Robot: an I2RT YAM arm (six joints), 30 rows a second.
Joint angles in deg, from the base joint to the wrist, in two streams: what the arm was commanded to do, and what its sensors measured. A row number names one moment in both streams.
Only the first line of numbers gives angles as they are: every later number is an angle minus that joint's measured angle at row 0.
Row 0, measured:
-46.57, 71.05, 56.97, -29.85, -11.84, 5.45
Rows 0 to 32, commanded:
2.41, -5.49, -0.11, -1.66, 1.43, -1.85
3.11, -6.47, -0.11, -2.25, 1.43, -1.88
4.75, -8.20, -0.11, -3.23, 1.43, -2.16
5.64, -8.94, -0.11, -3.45, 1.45, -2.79
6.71, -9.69, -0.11, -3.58, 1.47, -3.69
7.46, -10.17, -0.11, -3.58, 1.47, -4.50
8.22, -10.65, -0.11, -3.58, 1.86, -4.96
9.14, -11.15, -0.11, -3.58, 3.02, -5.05
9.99, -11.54, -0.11, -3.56, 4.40, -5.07
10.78, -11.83, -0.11, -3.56, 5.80, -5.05
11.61, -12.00, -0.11, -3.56, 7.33, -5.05
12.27, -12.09, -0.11, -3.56, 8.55, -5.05
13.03, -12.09, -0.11, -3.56, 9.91, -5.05
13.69, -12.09, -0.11, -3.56, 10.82, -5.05
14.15, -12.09, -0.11, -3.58, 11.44, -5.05
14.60, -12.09, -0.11, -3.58, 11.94, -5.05
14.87, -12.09, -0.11, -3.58, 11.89, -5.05
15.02, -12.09, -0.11, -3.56, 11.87, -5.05
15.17, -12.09, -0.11, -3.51, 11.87, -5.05
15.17, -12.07, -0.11, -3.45, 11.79, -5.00
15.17, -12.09, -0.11, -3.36, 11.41, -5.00
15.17, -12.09, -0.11, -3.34, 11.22, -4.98
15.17, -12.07, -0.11, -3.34, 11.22, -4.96
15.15, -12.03, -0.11, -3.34, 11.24, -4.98
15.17, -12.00, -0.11, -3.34, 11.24, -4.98
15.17, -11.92, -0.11, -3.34, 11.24, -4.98
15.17, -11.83, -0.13, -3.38, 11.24, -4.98
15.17, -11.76, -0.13, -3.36, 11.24, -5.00
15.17, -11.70, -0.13, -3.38, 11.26, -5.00
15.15, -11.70, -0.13, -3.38, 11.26, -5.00
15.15, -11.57, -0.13, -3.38, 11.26, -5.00
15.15, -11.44, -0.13, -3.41, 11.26, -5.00
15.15, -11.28, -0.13, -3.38, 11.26, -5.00
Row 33, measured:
14.80, -11.33, 0.00, -3.58, 10.21, -4.30
